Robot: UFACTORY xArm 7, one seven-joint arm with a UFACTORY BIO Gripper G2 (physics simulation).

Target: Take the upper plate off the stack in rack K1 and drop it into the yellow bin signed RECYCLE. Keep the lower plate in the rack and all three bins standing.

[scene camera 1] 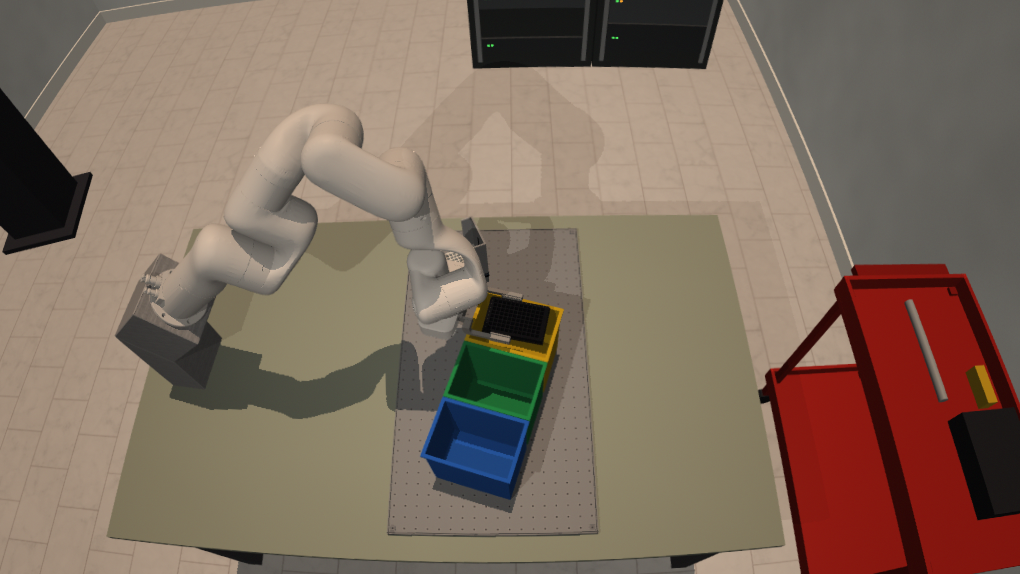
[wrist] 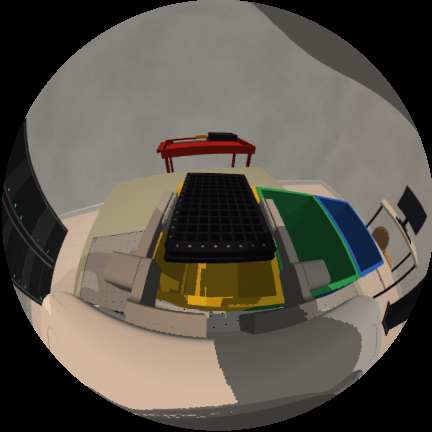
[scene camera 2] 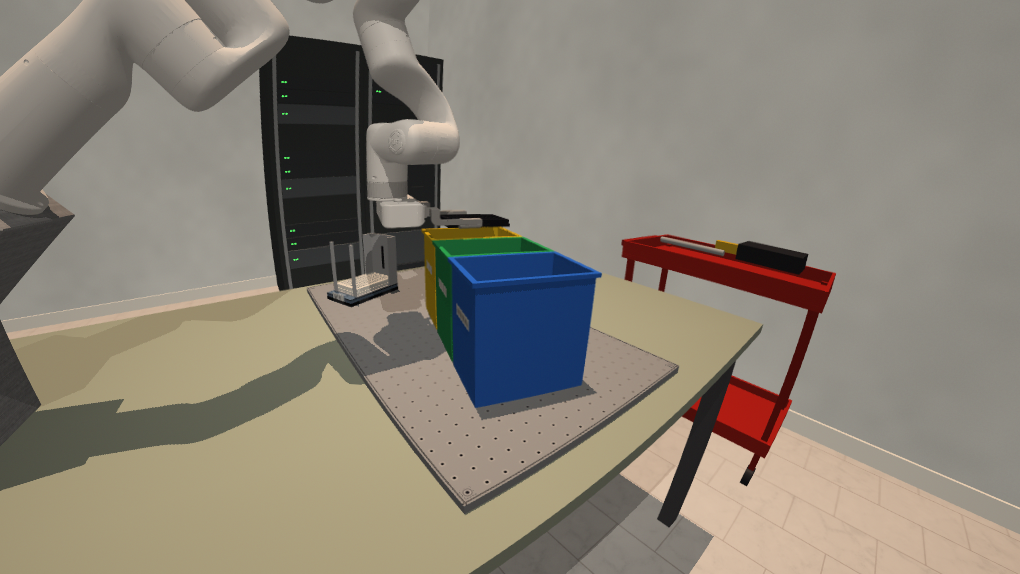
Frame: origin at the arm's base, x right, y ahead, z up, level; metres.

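Where they show: hand, its tool point: (scene camera 1: 506, 317) (wrist: 218, 214) (scene camera 2: 462, 219); arm's base, origin of its link: (scene camera 1: 178, 298).
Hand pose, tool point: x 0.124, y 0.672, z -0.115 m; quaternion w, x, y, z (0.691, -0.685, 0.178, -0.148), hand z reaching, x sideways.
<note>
Things, the pixels of their top centre, and the offset from my tool point. Level surfaces: height alone.
- black plate, centre of its top: (wrist: 217, 196) (scene camera 2: 472, 216) (scene camera 1: 516, 317) dx +0.008, dy +0.019, dz +0.005 m
- yellow bin, centre of its top: (wrist: 214, 221) (scene camera 2: 469, 232) (scene camera 1: 514, 324) dx +0.005, dy +0.016, dz -0.028 m
- white lower plate, centre of its top: (scene camera 1: 456, 263) (scene camera 2: 365, 280) dx -0.278, dy -0.078, dz -0.174 m
- rack K1, centre of its top: (scene camera 1: 448, 240) (scene camera 2: 359, 239) dx -0.275, dy -0.087, dz -0.068 m
- green bin, centre of its top: (wrist: 308, 226) (scene camera 2: 490, 245) (scene camera 1: 495, 379) dx +0.119, dy -0.047, dz -0.028 m
- blue bin, centre of its top: (scene camera 2: 521, 264) (scene camera 1: 475, 438) (wrist: 354, 227) dx +0.234, dy -0.110, dz -0.028 m
- perforated board, height of its surface: dz -0.208 m
My gripper (scene camera 1: 505, 316) (scene camera 2: 469, 217) (wrist: 221, 215) is shut on the black plate (scene camera 1: 524, 321) (scene camera 2: 494, 220) (wrist: 217, 215), with one finger along each side. The plate is roughly level, a little above the rim of the yellow bin (scene camera 1: 527, 347) (scene camera 2: 429, 285) (wrist: 235, 285), and lies within its outline in scene camera 1. The white lower plate (scene camera 1: 454, 256) (scene camera 2: 363, 285) sits in rack K1 (scene camera 1: 473, 239) (scene camera 2: 388, 260); the arm partly hides it in scene camera 1. The yellow bin stands upright; its sign is too small to read.
The green bin (scene camera 1: 499, 371) (scene camera 2: 443, 306) (wrist: 305, 230) stands beside the yellow bin, and the blue bin (scene camera 1: 474, 464) (scene camera 2: 527, 335) (wrist: 350, 230) beyond it, both upright. They stand in a row on the perforated board (scene camera 1: 563, 499) (scene camera 2: 499, 442). A red cart (scene camera 1: 830, 456) (scene camera 2: 727, 267) (wrist: 210, 149) stands past the table.
</note>
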